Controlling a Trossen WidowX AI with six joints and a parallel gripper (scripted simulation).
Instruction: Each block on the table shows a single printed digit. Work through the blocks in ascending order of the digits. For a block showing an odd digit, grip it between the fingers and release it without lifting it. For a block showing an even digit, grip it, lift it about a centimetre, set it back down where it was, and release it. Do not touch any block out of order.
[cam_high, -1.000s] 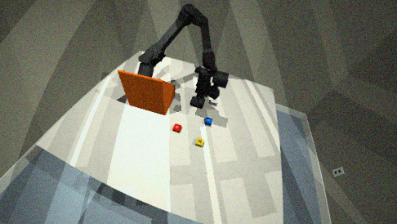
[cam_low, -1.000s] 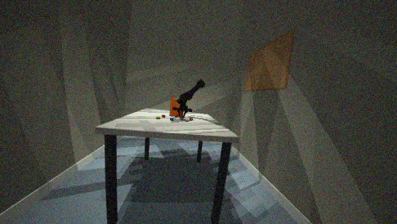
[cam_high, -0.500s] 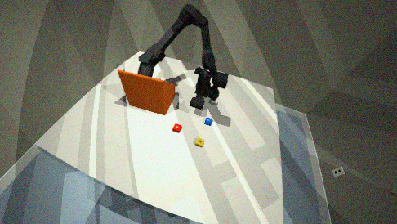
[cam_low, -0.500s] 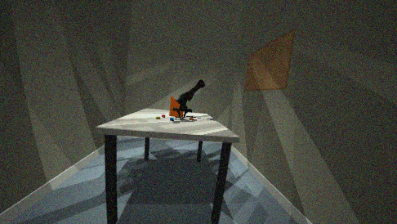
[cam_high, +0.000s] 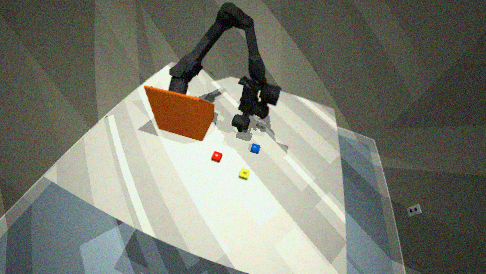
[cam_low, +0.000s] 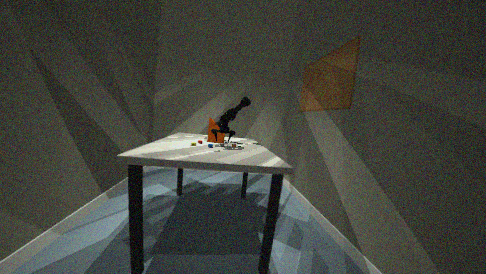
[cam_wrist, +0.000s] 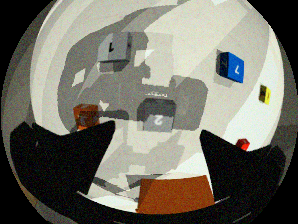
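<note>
My gripper tip is 2 cm above the grey block and 1 cm short of it. The rest, counted from my gripper tip: white block: 8 cm ahead, 6 cm to the left, 2 cm below; then blue block: 9 cm ahead, 8 cm to the right, 2 cm below; then orange block: 10 cm to the left, 2 cm below, 2 cm behind.
</note>
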